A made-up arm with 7 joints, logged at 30 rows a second.
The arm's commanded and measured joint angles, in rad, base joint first. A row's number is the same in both.
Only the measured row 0 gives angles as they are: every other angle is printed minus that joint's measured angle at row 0.
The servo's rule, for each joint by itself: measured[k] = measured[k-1] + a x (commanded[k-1-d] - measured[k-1]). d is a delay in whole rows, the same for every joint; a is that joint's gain. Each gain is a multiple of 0.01, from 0.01 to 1. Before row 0 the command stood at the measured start. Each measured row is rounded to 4 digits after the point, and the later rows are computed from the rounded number. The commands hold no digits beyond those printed.
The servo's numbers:
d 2
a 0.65 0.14 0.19 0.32 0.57 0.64 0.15
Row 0, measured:
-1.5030, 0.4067, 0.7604, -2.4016, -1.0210, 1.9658, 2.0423
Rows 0 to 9, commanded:
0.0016, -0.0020, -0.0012, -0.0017, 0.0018, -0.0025, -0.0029
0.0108, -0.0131, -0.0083, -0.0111, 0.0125, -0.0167, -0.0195
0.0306, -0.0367, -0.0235, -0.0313, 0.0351, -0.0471, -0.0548
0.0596, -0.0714, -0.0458, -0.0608, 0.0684, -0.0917, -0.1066
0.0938, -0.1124, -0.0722, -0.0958, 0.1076, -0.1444, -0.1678
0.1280, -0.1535, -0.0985, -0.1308, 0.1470, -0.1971, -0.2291
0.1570, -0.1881, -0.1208, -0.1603, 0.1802, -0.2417, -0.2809
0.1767, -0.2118, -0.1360, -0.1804, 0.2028, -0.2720, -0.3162
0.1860, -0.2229, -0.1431, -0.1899, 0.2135, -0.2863, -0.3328
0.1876, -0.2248, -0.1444, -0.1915, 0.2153, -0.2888, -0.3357
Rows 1 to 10, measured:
0.0000, 0.0000, 0.0000, 0.0000, 0.0000, 0.0000, 0.0000
0.0000, 0.0000, 0.0000, 0.0000, 0.0000, 0.0000, 0.0000
0.0010, -0.0003, -0.0002, -0.0005, 0.0010, -0.0016, -0.0004
0.0074, -0.0021, -0.0017, -0.0039, 0.0076, -0.0113, -0.0033
0.0225, -0.0069, -0.0058, -0.0127, 0.0233, -0.0342, -0.0110
0.0466, -0.0159, -0.0134, -0.0281, 0.0490, -0.0710, -0.0253
0.0773, -0.0294, -0.0246, -0.0498, 0.0824, -0.1180, -0.0467
0.1103, -0.0468, -0.0386, -0.0757, 0.1192, -0.1686, -0.0741
0.1407, -0.0666, -0.0542, -0.1028, 0.1540, -0.2154, -0.1051
0.1641, -0.0869, -0.0697, -0.1276, 0.1818, -0.2516, -0.1368

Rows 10 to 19, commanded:
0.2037, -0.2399, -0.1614, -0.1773, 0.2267, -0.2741, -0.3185
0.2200, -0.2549, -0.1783, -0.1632, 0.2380, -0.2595, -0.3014
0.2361, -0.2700, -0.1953, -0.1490, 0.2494, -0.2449, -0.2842
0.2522, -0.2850, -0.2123, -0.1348, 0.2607, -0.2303, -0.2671
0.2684, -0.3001, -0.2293, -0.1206, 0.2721, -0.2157, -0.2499
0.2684, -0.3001, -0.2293, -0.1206, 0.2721, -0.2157, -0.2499
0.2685, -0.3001, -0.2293, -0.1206, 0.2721, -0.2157, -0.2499
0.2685, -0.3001, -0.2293, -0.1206, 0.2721, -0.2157, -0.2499
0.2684, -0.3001, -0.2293, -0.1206, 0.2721, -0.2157, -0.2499
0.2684, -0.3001, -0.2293, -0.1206, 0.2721, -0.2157, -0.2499
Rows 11 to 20, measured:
0.1783, -0.1059, -0.0836, -0.1475, 0.1999, -0.2738, -0.1662
0.1843, -0.1225, -0.0952, -0.1616, 0.2087, -0.2834, -0.1916
0.1969, -0.1389, -0.1078, -0.1666, 0.2190, -0.2774, -0.2106
0.2119, -0.1551, -0.1212, -0.1655, 0.2298, -0.2659, -0.2242
0.2276, -0.1712, -0.1353, -0.1602, 0.2410, -0.2525, -0.2332
0.2436, -0.1871, -0.1499, -0.1521, 0.2522, -0.2383, -0.2383
0.2597, -0.2029, -0.1650, -0.1420, 0.2635, -0.2238, -0.2400
0.2654, -0.2165, -0.1772, -0.1352, 0.2684, -0.2186, -0.2415
0.2674, -0.2282, -0.1871, -0.1305, 0.2705, -0.2167, -0.2428
0.2681, -0.2383, -0.1951, -0.1273, 0.2714, -0.2161, -0.2439

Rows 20 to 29, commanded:
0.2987, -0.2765, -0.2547, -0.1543, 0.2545, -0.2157, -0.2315
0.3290, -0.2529, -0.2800, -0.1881, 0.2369, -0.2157, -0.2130
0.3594, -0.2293, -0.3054, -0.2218, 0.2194, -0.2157, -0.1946
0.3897, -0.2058, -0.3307, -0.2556, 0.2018, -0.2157, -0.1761
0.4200, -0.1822, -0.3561, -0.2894, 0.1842, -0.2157, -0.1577
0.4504, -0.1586, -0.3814, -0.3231, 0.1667, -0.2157, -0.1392
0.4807, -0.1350, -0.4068, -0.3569, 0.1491, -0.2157, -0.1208
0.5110, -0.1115, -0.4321, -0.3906, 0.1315, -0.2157, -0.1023
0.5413, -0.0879, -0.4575, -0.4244, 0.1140, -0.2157, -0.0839
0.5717, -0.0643, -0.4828, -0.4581, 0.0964, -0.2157, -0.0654
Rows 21 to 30, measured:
0.2683, -0.2470, -0.2016, -0.1252, 0.2718, -0.2158, -0.2448
0.2684, -0.2544, -0.2069, -0.1237, 0.2720, -0.2157, -0.2456
0.2881, -0.2575, -0.2160, -0.1335, 0.2620, -0.2157, -0.2435
0.3147, -0.2569, -0.2282, -0.1510, 0.2477, -0.2157, -0.2389
0.3438, -0.2530, -0.2429, -0.1737, 0.2316, -0.2157, -0.2323
0.3736, -0.2464, -0.2596, -0.1999, 0.2146, -0.2157, -0.2239
0.4038, -0.2374, -0.2779, -0.2285, 0.1973, -0.2157, -0.2140
0.4341, -0.2264, -0.2976, -0.2588, 0.1799, -0.2157, -0.2028
0.4644, -0.2136, -0.3183, -0.2902, 0.1623, -0.2157, -0.1905
0.4947, -0.1993, -0.3399, -0.3223, 0.1447, -0.2157, -0.1773

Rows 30 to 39, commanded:
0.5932, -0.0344, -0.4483, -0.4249, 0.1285, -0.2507, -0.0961
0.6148, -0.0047, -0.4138, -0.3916, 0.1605, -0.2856, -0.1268
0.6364, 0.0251, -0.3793, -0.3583, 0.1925, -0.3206, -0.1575
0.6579, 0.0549, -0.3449, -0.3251, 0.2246, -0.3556, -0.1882
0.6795, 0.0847, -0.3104, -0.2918, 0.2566, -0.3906, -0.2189
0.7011, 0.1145, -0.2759, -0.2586, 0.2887, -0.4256, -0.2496
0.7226, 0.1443, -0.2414, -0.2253, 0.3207, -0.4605, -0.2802
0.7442, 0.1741, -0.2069, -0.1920, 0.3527, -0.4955, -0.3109
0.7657, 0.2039, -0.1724, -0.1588, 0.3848, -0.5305, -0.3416
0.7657, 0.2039, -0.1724, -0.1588, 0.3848, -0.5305, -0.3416
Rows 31 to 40, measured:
0.5250, -0.1837, -0.3622, -0.3550, 0.1272, -0.2157, -0.1633
0.5554, -0.1670, -0.3851, -0.3880, 0.1096, -0.2157, -0.1486
0.5800, -0.1484, -0.3971, -0.3998, 0.1204, -0.2381, -0.1407
0.6026, -0.1283, -0.4003, -0.3972, 0.1433, -0.2685, -0.1386
0.6246, -0.1068, -0.3963, -0.3848, 0.1713, -0.3018, -0.1414
0.6462, -0.0842, -0.3865, -0.3657, 0.2017, -0.3362, -0.1484
0.6678, -0.0606, -0.3720, -0.3421, 0.2330, -0.3710, -0.1590
0.6894, -0.0361, -0.3537, -0.3154, 0.2647, -0.4059, -0.1726
0.7110, -0.0108, -0.3324, -0.2866, 0.2966, -0.4408, -0.1887
0.7326, 0.0151, -0.3086, -0.2563, 0.3286, -0.4758, -0.2070

